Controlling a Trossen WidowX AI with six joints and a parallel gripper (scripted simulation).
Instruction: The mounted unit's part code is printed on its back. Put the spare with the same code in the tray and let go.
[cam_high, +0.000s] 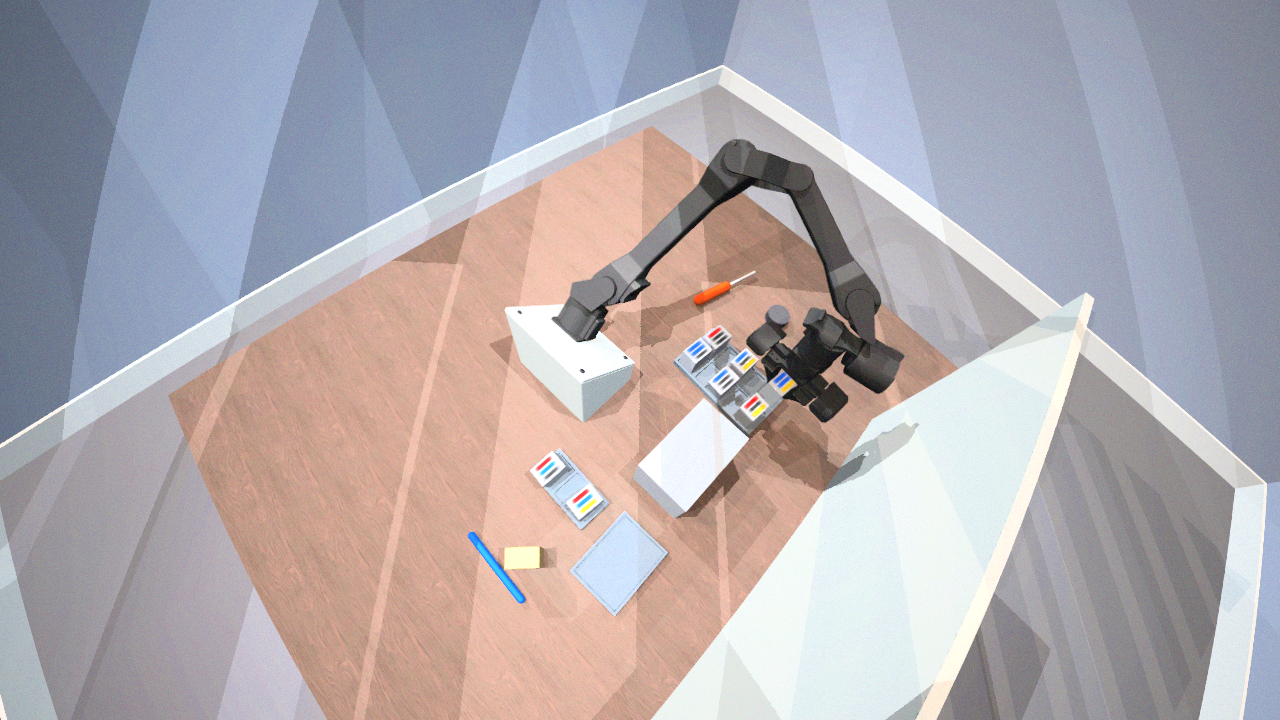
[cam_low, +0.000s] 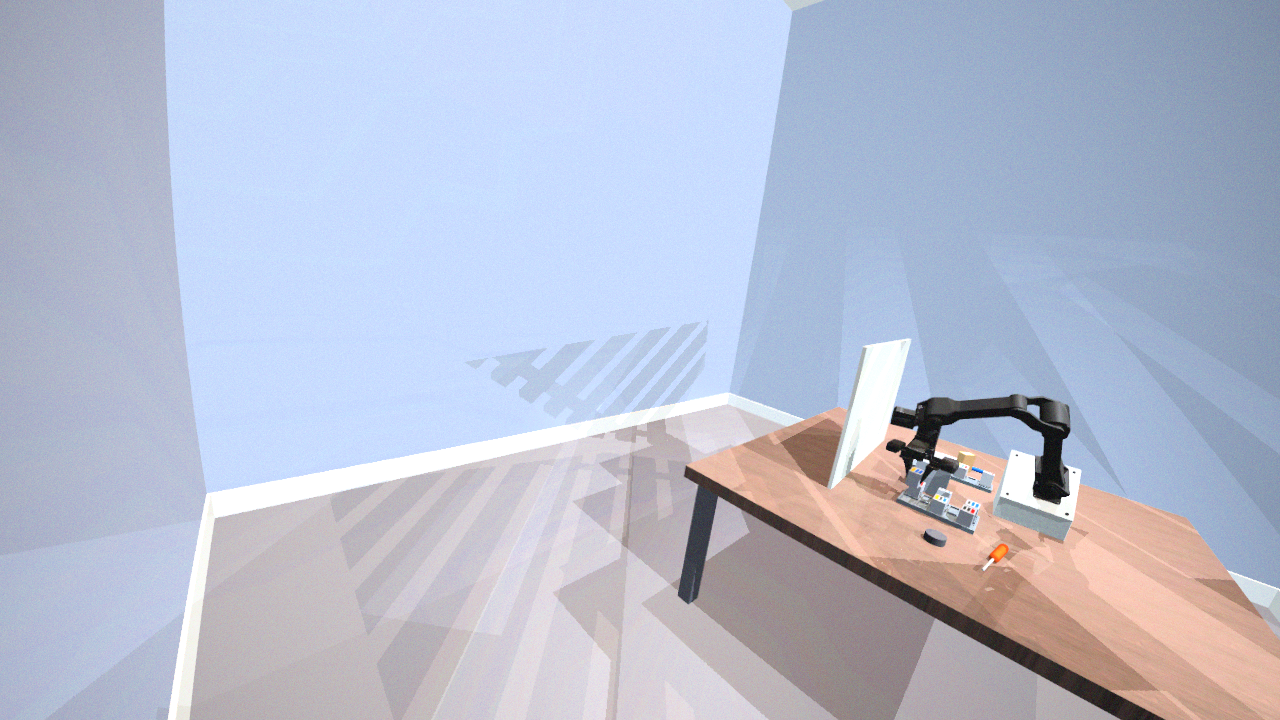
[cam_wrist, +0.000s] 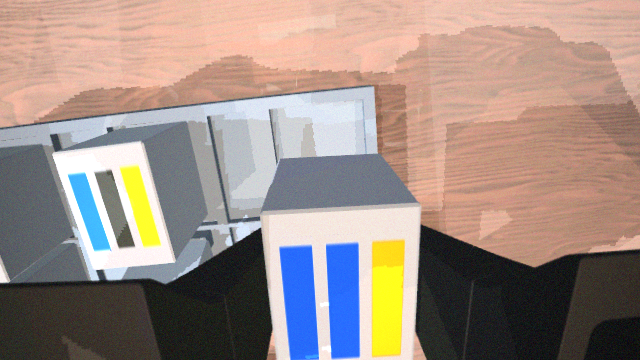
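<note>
Right now the flat grey tray is 2 cm behind my gripper tip, 40 cm to the right of it and 7 cm below it. Also, from my gripper tip: mounted unit (4 cm behind, 20 cm to the right, 2 cm below); tan block (13 cm behind, 50 cm to the right, 3 cm below); dark puck (9 cm behind, 19 cm to the left, 6 cm below).
</note>
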